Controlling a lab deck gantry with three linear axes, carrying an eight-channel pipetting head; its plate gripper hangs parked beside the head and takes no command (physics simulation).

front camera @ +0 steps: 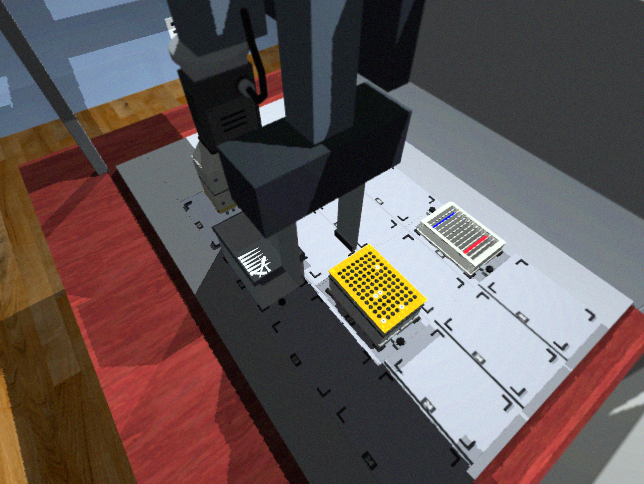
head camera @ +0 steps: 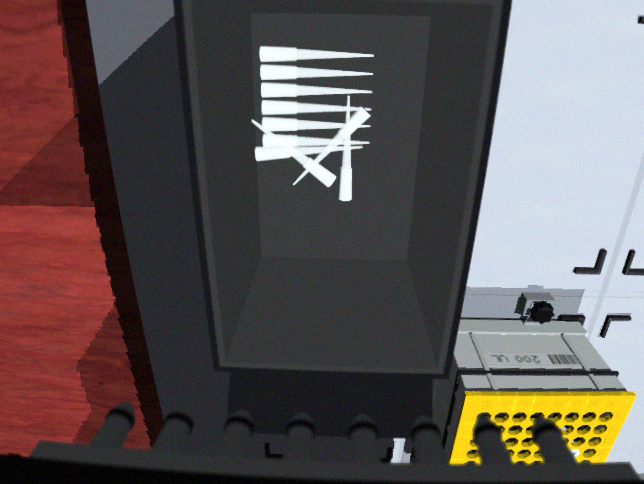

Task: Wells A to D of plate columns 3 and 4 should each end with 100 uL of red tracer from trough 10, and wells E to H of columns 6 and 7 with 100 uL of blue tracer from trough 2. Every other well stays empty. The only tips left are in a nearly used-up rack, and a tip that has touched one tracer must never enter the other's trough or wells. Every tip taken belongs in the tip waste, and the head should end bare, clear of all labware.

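The pipetting head (front camera: 216,179) is near the tip waste (front camera: 234,231) (head camera: 333,312). Its nozzles (head camera: 300,424) are bare in the head view, beyond the near rim of the waste. Several white tips (front camera: 255,261) (head camera: 278,89) lie in the waste, some crossed. The yellow-topped tip rack (front camera: 333,271) (head camera: 622,398) holds a few scattered tips. The trough reservoir (front camera: 481,258) shows a blue strip (front camera: 443,219) and a red strip (front camera: 475,244). The parked plate gripper (front camera: 321,260) is open, its two paddles wide apart with nothing between them. The well plate does not show in either view.
The large dark gripper block (front camera: 312,156) and its column hide part of the deck and the waste in the front view. The rack stands beside the waste, the reservoir behind the rack. A dark wall (front camera: 546,104) rises behind the deck; a slanted post (front camera: 57,93) stands at the left.
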